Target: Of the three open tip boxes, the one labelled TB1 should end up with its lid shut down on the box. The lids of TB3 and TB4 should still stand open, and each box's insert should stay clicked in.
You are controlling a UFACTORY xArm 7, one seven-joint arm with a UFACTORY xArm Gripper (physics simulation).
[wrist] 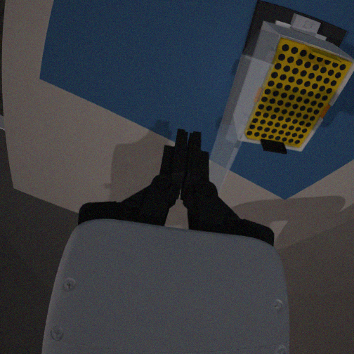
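Note:
One tip box with a yellow insert (300, 95) full of dark holes stands at the upper right of the wrist view. Its translucent lid (240, 107) stands open along the box's left side and reaches down toward the fingers. A black tab (274, 146) shows on the box's near edge, and orange marks show at its two sides. No label can be read, so I cannot tell which box it is. My gripper (185, 144) is shut and empty, left of the lid's lower end. The other two boxes do not show in this view.
The box stands on a blue mat (135, 60), with a dark base (254, 35) behind and beside it. The mat lies on a beige table top (55, 145), whose edge runs along the left. Shadows of the gripper and arm fall on the table and mat.

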